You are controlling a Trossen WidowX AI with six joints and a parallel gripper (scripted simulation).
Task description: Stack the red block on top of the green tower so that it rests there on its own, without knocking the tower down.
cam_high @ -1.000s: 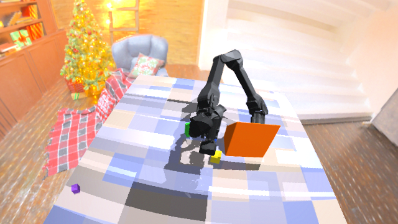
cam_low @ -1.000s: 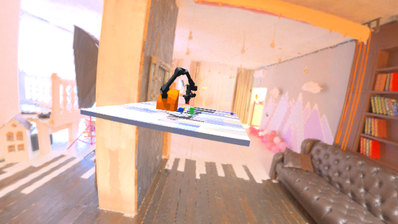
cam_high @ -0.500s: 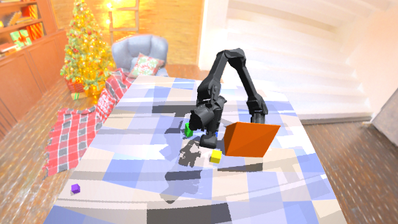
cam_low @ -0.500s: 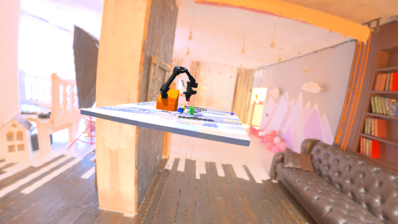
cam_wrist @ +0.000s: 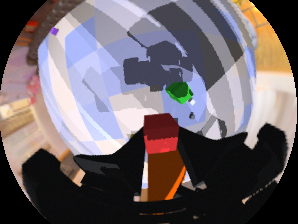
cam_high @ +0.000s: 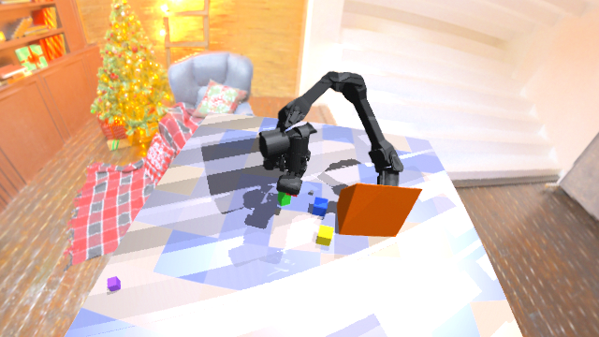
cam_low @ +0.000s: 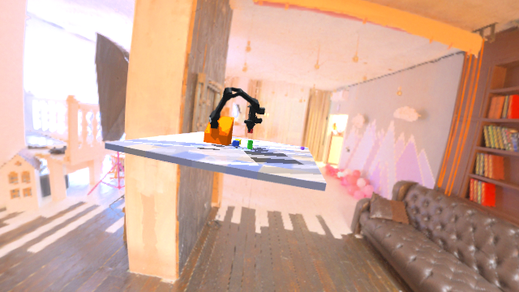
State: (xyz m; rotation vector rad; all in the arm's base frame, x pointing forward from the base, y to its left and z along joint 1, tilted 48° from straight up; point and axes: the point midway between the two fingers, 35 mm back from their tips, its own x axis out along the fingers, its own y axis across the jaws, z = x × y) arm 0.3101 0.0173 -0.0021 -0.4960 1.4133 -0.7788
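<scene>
The blue block lies 110 mm below my gripper tip, 100 mm behind it and 40 mm to the right of it. The rest, counted from my gripper tip: small purple block 490 mm ahead, 340 mm to the left, 120 mm below; then red block 10 mm above; then yellow block 110 mm below, 110 mm behind, 90 mm to the left.
</scene>
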